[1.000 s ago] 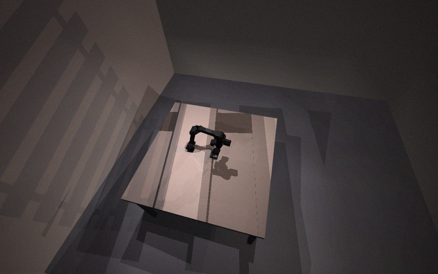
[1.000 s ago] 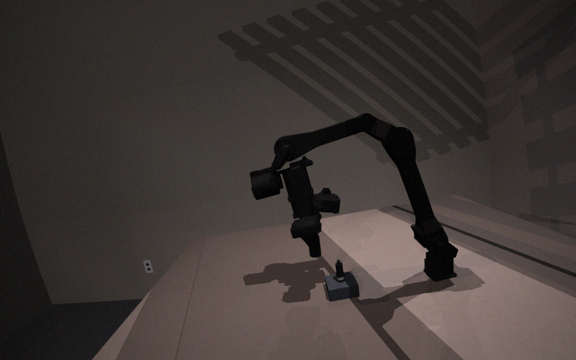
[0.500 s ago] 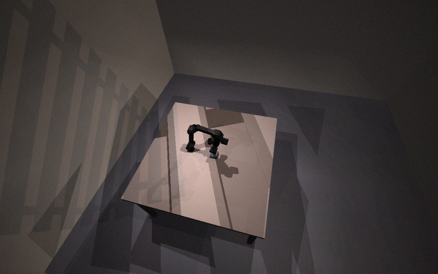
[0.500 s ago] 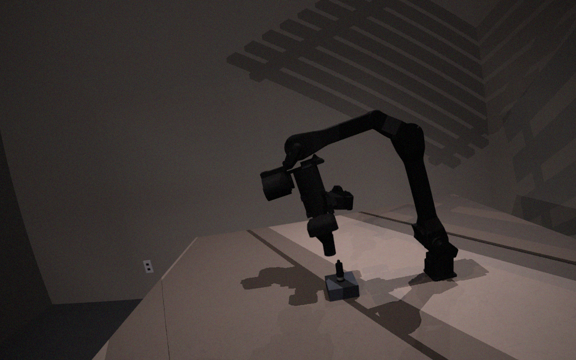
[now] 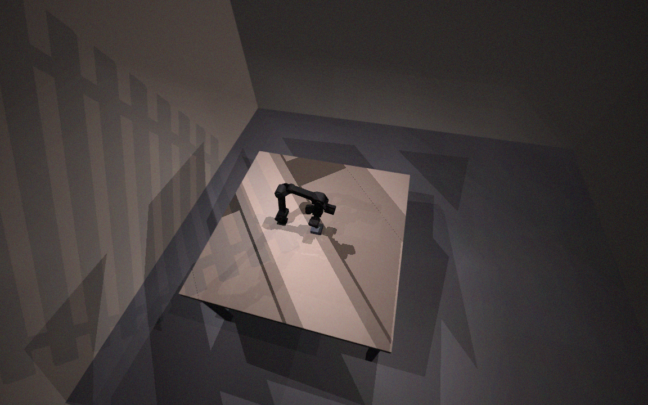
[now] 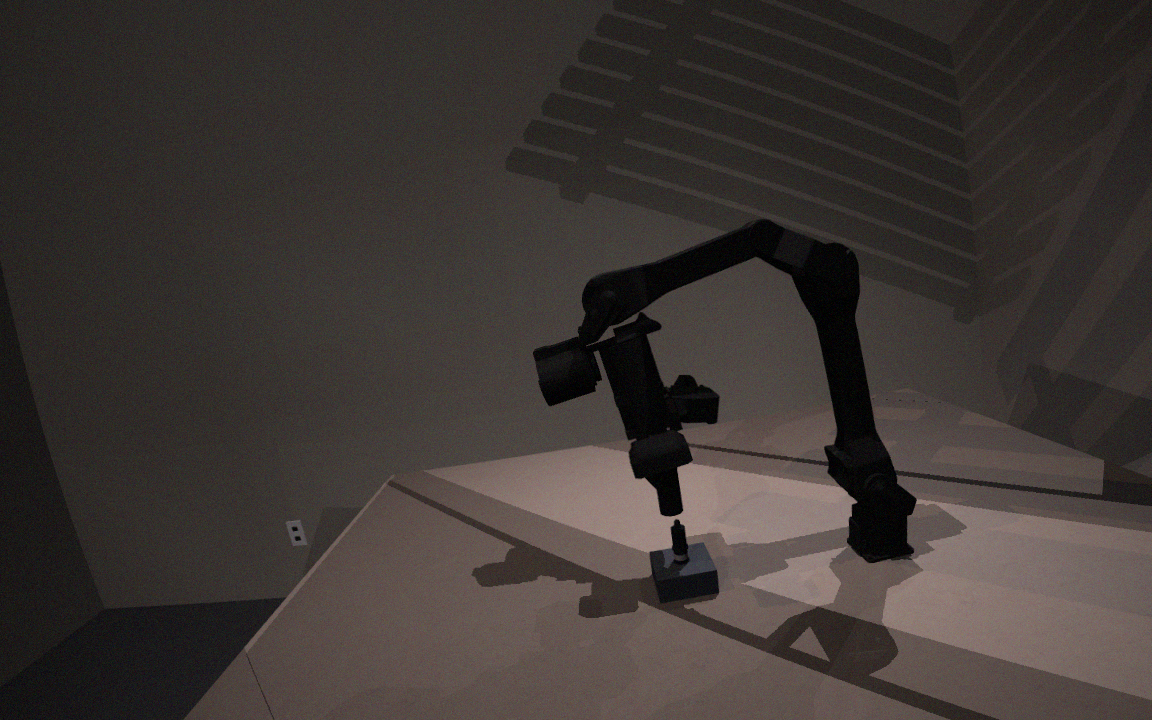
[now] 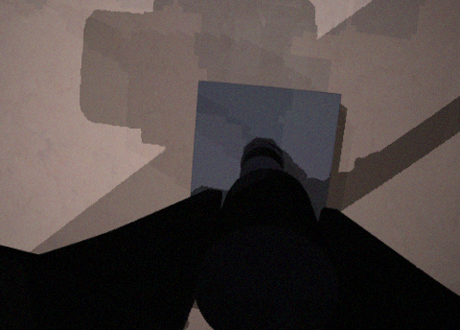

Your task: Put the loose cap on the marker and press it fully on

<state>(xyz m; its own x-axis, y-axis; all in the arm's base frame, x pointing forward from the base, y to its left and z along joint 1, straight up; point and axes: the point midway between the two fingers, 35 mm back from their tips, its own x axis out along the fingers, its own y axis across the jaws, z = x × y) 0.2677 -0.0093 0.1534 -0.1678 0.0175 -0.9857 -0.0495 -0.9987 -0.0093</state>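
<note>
Right now my gripper tip is 100 mm above the grey holder block. Also, from my gripper tip: dark cap 10 mm above.
</note>
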